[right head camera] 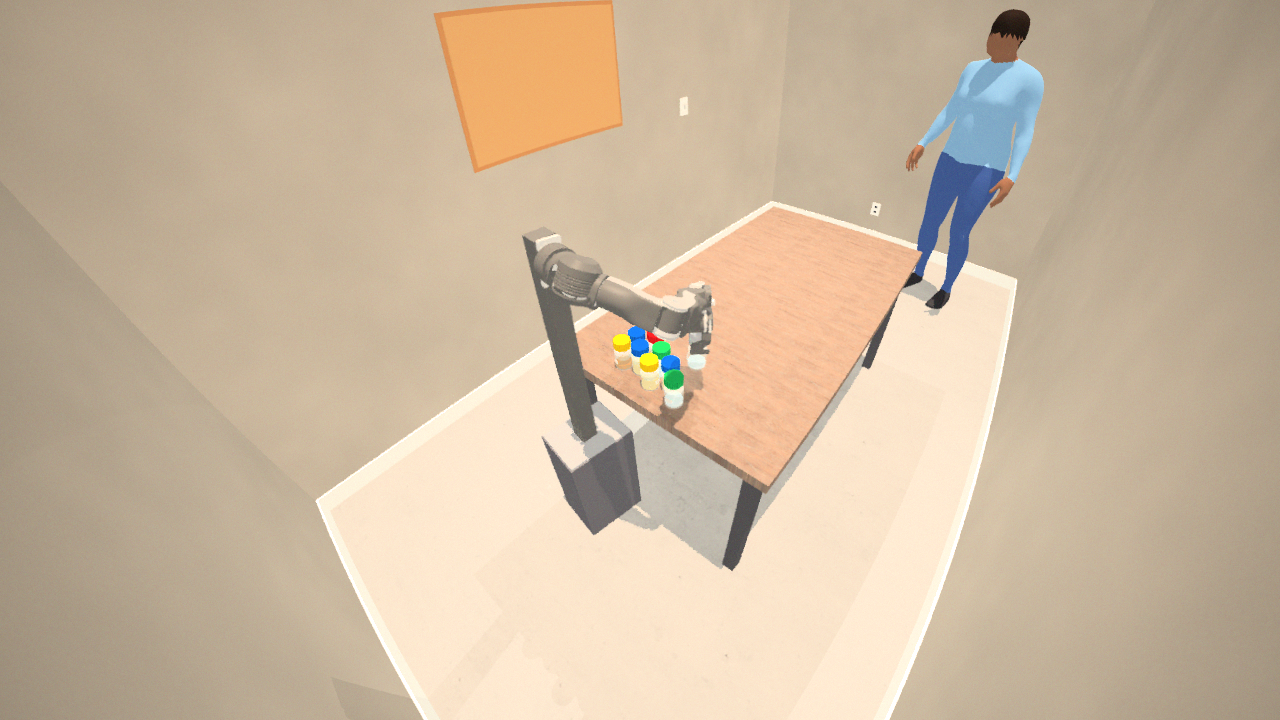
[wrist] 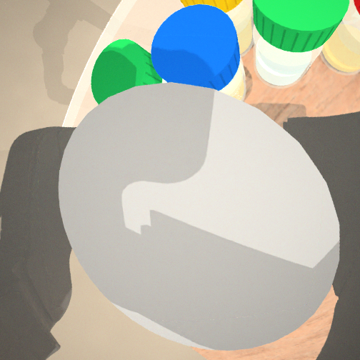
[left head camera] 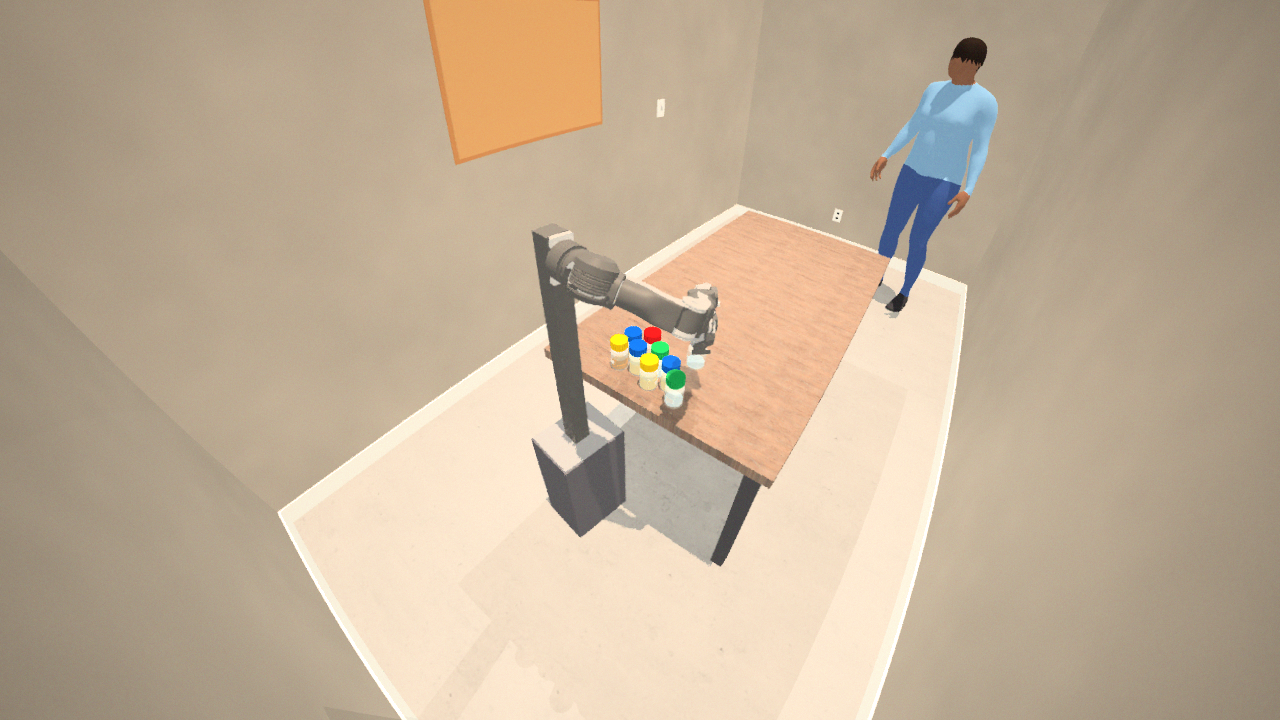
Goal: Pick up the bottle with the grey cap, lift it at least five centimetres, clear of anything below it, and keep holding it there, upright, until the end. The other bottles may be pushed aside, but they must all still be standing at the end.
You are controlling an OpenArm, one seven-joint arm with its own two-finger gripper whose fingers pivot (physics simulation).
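The bottle with the grey cap (left head camera: 696, 361) (right head camera: 696, 361) (wrist: 200, 215) is between the dark fingers of my gripper (left head camera: 702, 347) (right head camera: 702, 344). The round cap fills the middle of the wrist view, with a finger at each side. My gripper is shut on this bottle. The clear lower part shows under the fingers in both head views. It looks about upright and seems raised off the table (left head camera: 760, 358) (right head camera: 778, 358), beside the group of bottles. The exact height and most of its body are hidden.
A front green-capped bottle (left head camera: 674, 389) (right head camera: 673, 389) (wrist: 117, 72), a blue-capped one (left head camera: 670, 365) (right head camera: 670, 364) (wrist: 197, 45) and another green-capped one (left head camera: 659, 349) (right head camera: 660, 349) (wrist: 300, 20) stand nearest. Several yellow-, blue- and red-capped bottles stand behind. A person (left head camera: 948, 134) (right head camera: 993, 116) stands beyond the table.
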